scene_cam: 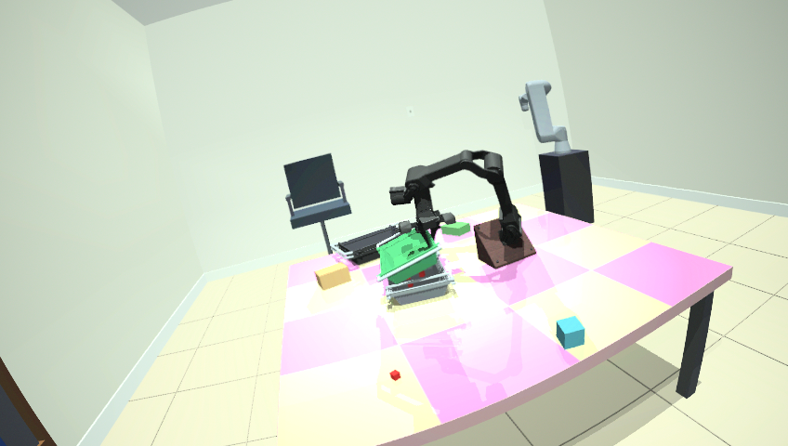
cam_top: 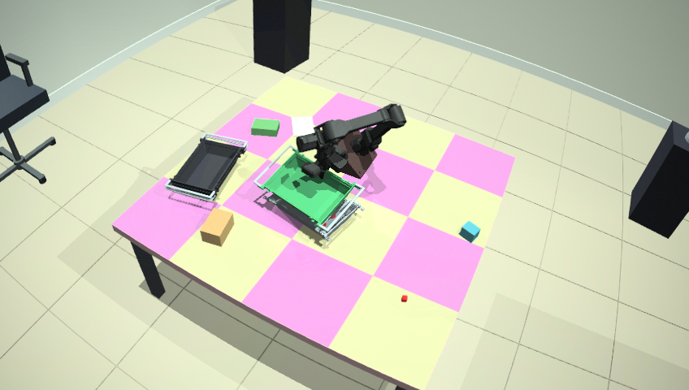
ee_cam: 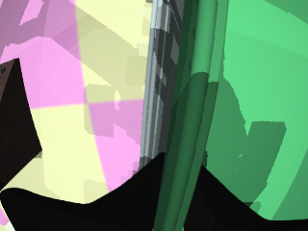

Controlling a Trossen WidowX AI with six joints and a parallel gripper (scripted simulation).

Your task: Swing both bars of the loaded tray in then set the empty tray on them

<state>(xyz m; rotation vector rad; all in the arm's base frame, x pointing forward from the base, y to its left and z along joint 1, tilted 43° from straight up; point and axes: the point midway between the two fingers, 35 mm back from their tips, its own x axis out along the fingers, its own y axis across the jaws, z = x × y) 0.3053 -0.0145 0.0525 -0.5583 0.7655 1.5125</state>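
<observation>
Right now my gripper tip is 9 cm short of the green tray, 1 cm to the left of it and 1 cm below it. The rest, counted from my gripper tip: orange block (37 cm ahead, 21 cm to the right, 9 cm below); then green block (22 cm behind, 47 cm to the right, 10 cm below); then white card (36 cm behind, 35 cm to the right, 12 cm below).
</observation>
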